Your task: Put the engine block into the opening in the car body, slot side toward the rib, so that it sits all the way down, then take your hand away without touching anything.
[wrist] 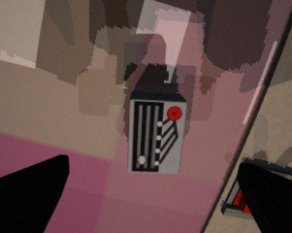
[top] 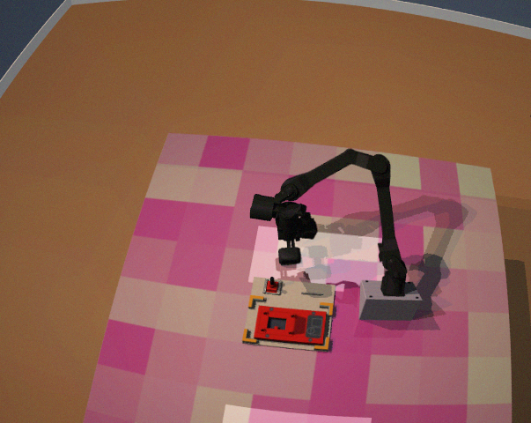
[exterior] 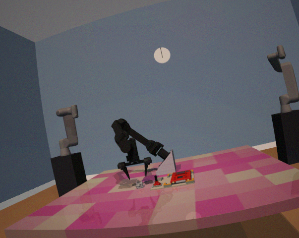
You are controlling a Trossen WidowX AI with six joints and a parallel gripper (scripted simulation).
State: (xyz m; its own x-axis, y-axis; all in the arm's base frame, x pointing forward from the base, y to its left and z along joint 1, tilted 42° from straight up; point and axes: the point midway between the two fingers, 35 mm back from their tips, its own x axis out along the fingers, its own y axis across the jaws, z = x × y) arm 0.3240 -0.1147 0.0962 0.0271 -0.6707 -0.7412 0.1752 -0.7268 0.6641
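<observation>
Now: gripper tip 40 mm above the grey engine block.
</observation>
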